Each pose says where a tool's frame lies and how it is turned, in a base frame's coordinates. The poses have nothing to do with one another.
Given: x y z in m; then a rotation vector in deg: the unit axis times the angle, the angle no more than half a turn.
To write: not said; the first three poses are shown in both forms.
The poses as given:
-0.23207, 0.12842, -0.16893, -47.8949, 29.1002, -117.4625
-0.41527, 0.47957, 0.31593, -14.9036, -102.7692, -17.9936
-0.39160, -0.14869, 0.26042, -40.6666, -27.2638, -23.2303
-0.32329, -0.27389, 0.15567, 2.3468, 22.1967, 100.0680
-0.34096, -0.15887, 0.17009, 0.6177, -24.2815, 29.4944
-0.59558, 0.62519, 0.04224, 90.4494, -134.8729, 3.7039
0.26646, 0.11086, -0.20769, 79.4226, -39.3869, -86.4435
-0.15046, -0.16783, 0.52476, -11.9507, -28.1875, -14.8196
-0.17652, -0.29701, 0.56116, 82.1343, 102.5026, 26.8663
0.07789, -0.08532, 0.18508, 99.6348, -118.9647, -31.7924
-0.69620, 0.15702, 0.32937, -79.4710, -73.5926, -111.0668
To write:
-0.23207, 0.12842, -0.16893, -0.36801, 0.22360, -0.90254, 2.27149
-0.41527, 0.47957, 0.31593, -0.14141, -0.97512, -0.17073, 1.83943
-0.39160, -0.14869, 0.26042, -0.75042, -0.50310, -0.42867, 0.94582
-0.32329, -0.27389, 0.15567, 0.02289, 0.21650, 0.97602, 1.78944
-0.34096, -0.15887, 0.17009, 0.01617, -0.63550, 0.77193, 0.66686
-0.59558, 0.62519, 0.04224, 0.55683, -0.83031, 0.02280, 2.83505
0.26646, 0.11086, -0.20769, 0.64143, -0.31809, -0.69813, 2.16109
-0.15046, -0.16783, 0.52476, -0.35134, -0.82869, -0.43569, 0.59366
-0.17652, -0.29701, 0.56116, 0.61262, 0.76455, 0.20039, 2.33995
0.07789, -0.08532, 0.18508, 0.62901, -0.75104, -0.20071, 2.76460
-0.69620, 0.15702, 0.32937, -0.51226, -0.47437, -0.71593, 2.70764

